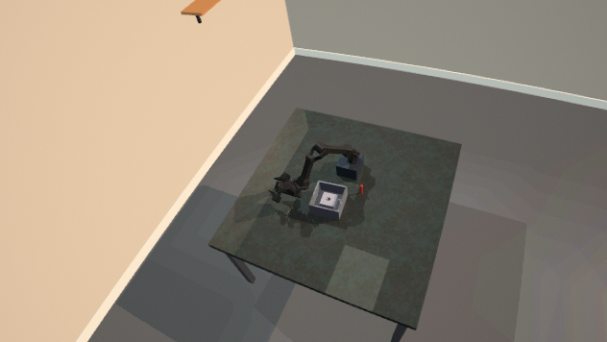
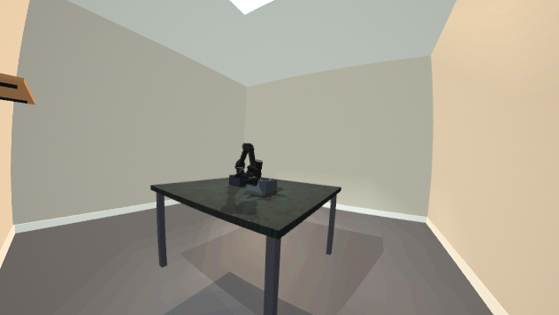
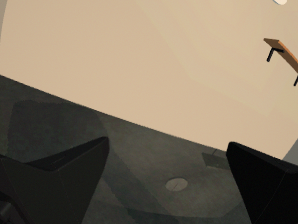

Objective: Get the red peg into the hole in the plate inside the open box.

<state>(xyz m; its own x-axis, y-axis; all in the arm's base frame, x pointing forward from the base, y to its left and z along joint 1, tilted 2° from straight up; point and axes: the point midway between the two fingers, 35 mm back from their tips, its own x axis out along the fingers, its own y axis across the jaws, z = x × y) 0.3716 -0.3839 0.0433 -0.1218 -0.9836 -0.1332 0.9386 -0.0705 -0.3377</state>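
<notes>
The red peg lies 53 cm to the left of my gripper tip, 20 cm behind it and 10 cm below it. From my gripper tip the other things lie so: grey box: 36 cm to the left, 11 cm below, 5 cm behind; light plate: 36 cm to the left, 9 cm below, 5 cm behind.
</notes>
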